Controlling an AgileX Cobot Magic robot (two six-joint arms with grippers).
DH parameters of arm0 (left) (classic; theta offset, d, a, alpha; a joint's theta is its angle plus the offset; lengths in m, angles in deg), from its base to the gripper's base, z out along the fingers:
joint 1: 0 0.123 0 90
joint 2: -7.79 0 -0.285 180
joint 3: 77.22 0 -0.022 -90
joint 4: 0 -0.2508 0 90
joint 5: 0 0 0.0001 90
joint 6: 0 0.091 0 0
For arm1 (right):
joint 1: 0 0.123 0 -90
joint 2: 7.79 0 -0.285 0
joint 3: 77.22 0 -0.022 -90
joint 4: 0 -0.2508 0 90
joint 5: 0 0 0.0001 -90
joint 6: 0 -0.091 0 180
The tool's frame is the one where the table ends.
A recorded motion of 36 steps. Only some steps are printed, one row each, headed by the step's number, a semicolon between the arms.
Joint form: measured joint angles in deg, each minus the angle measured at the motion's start. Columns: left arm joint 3, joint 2, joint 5, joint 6, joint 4, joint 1; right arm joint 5, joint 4, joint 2, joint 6, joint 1, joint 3.
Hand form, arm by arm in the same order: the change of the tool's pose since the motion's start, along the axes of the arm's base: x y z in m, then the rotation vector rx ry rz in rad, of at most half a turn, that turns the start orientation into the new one. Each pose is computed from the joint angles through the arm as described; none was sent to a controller.
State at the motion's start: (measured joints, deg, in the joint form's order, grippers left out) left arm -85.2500 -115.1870 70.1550 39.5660 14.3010 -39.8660; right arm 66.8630 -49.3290 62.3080 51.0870 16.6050 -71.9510
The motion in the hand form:
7: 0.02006 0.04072 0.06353 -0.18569 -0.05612 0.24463; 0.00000 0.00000 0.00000 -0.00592 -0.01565 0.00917
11: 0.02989 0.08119 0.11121 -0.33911 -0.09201 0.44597; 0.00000 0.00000 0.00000 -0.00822 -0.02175 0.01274
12: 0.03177 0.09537 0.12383 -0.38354 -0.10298 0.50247; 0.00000 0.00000 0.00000 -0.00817 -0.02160 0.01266
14: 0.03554 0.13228 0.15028 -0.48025 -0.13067 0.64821; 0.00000 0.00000 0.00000 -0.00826 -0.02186 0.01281
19: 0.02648 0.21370 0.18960 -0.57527 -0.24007 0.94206; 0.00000 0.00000 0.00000 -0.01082 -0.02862 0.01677
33: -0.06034 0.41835 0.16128 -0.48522 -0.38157 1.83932; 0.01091 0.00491 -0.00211 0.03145 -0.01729 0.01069
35: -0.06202 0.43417 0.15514 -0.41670 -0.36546 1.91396; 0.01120 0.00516 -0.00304 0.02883 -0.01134 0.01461
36: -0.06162 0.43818 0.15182 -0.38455 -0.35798 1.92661; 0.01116 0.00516 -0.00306 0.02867 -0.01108 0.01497
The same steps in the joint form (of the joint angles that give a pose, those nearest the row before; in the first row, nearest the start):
7: -0.60 8.73 -0.45 -3.25 7.20 8.30; 0.00 0.00 0.00 1.09 0.00 0.00
11: -1.20 15.12 -0.45 -5.88 13.79 16.03; 0.00 0.00 0.00 1.52 0.00 0.00
12: -1.20 16.92 -0.39 -6.26 15.82 18.68; 0.00 0.00 0.00 1.51 0.00 0.00
14: -1.20 20.70 -0.27 -7.54 20.40 25.65; 0.00 0.00 0.00 1.53 0.00 0.00
19: 0.13 28.26 -0.32 -11.05 23.92 40.56; 0.00 0.00 0.00 2.00 0.00 0.00
33: 14.50 36.62 -3.14 -16.24 23.66 85.94; -1.94 -2.79 1.86 3.05 0.00 0.06
35: 13.27 34.70 -3.41 -19.35 19.85 87.51; -1.65 -2.79 2.00 3.04 0.00 0.11
36: 12.98 33.98 -3.53 -20.13 18.17 87.58; -1.62 -2.79 2.00 3.04 0.00 0.11

